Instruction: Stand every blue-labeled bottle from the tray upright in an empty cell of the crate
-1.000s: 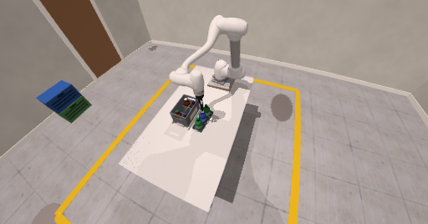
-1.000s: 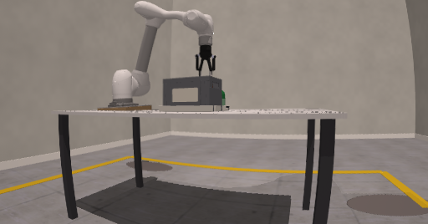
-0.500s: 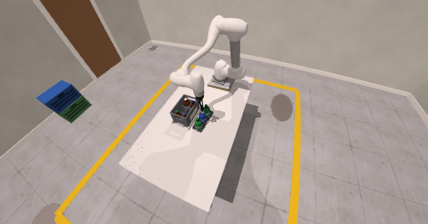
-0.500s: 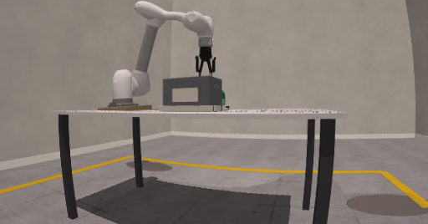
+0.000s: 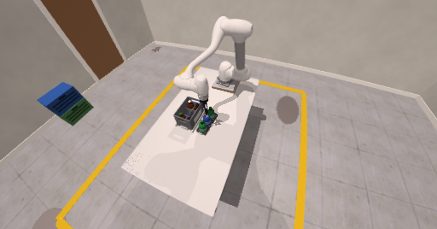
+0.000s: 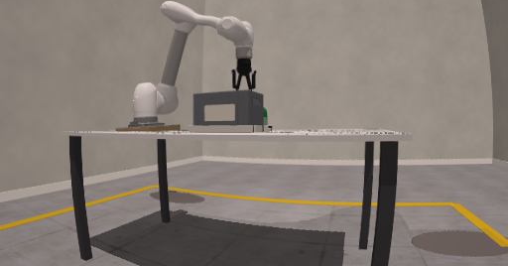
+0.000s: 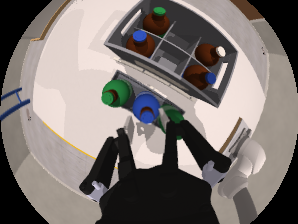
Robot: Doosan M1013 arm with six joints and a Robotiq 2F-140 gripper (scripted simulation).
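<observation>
My gripper is now 10 cm above the blue-labeled bottle. Round my hand: grey crate 19 cm to the right, 10 cm below, 4 cm ahead; then tray 17 cm below; then green bottle 10 cm below, 9 cm ahead, 1 cm to the left.
</observation>
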